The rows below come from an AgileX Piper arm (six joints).
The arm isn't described. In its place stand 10 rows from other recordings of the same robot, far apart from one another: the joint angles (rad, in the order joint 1, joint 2, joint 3, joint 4, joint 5, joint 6), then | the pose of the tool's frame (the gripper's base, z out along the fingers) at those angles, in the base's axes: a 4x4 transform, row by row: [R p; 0 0 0 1], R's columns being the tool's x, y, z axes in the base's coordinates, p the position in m.
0.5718, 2.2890, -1.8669, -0.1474, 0.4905, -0.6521 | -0.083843 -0.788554 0.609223 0.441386; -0.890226 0.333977 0.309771 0.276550; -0.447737 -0.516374 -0.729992 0.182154; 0 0 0 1
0.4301, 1.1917, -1.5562, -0.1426, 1.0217, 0.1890 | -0.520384 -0.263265 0.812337 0.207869; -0.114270 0.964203 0.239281 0.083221; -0.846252 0.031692 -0.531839 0.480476; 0 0 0 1
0.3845, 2.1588, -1.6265, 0.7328, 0.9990, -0.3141 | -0.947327 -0.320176 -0.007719 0.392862; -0.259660 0.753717 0.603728 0.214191; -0.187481 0.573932 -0.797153 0.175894; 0 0 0 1
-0.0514, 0.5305, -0.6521, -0.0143, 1.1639, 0.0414 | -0.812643 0.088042 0.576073 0.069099; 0.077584 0.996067 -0.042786 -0.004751; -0.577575 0.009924 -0.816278 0.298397; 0 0 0 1
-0.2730, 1.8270, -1.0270, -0.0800, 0.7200, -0.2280 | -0.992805 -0.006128 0.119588 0.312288; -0.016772 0.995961 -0.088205 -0.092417; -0.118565 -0.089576 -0.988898 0.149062; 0 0 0 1
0.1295, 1.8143, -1.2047, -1.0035, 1.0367, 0.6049 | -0.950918 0.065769 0.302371 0.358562; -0.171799 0.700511 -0.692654 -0.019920; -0.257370 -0.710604 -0.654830 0.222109; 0 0 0 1
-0.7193, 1.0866, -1.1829, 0.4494, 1.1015, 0.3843 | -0.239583 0.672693 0.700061 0.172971; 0.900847 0.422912 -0.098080 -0.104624; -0.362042 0.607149 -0.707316 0.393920; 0 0 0 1
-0.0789, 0.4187, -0.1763, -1.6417, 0.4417, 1.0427 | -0.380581 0.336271 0.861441 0.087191; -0.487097 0.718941 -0.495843 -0.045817; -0.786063 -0.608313 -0.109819 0.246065; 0 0 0 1
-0.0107, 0.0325, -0.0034, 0.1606, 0.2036, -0.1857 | -0.141791 -0.025339 0.989572 0.058105; -0.026828 0.999404 0.021746 0.002321; -0.989533 -0.023465 -0.142386 0.194324; 0 0 0 1
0.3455, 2.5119, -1.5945, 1.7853, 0.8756, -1.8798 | -0.531147 -0.804424 0.266055 0.434818; -0.177946 0.412916 0.893216 0.229075; -0.828383 0.427086 -0.362463 0.054875; 0 0 0 1
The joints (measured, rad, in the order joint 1, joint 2, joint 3, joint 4, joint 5, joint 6), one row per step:
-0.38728 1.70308 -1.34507 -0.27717 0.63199 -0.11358
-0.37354 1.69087 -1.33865 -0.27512 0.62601 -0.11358
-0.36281 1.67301 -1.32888 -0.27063 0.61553 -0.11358
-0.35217 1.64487 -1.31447 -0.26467 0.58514 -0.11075
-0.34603 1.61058 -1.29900 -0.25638 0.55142 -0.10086
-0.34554 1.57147 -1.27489 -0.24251 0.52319 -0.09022
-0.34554 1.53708 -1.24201 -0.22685 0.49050 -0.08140
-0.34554 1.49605 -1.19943 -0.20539 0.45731 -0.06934
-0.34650 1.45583 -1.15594 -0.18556 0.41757 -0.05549
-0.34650 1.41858 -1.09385 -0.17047 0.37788 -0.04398
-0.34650 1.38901 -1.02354 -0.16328 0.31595 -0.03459
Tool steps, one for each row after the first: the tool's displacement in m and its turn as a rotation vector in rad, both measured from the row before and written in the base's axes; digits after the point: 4 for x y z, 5 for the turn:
0.0001 0.0058 0.0030 -0.00205 -0.01161 0.01477
-0.0013 0.0053 0.0042 -0.00182 -0.01879 0.01230
-0.0022 0.0060 0.0077 -0.00617 -0.04409 0.01488
-0.0040 0.0050 0.0097 -0.00208 -0.05540 0.00573
-0.0070 0.0039 0.0081 0.00667 -0.04885 -0.00281
-0.0068 0.0038 0.0037 0.01056 -0.04026 -0.00148
-0.0089 0.0047 0.0026 0.01911 -0.04094 -0.00496
-0.0087 0.0043 0.0021 0.01767 -0.04555 -0.00582
-0.0097 0.0047 -0.0052 0.01902 -0.02283 -0.00316
-0.0082 0.0041 -0.0089 0.00919 -0.02550 0.00282

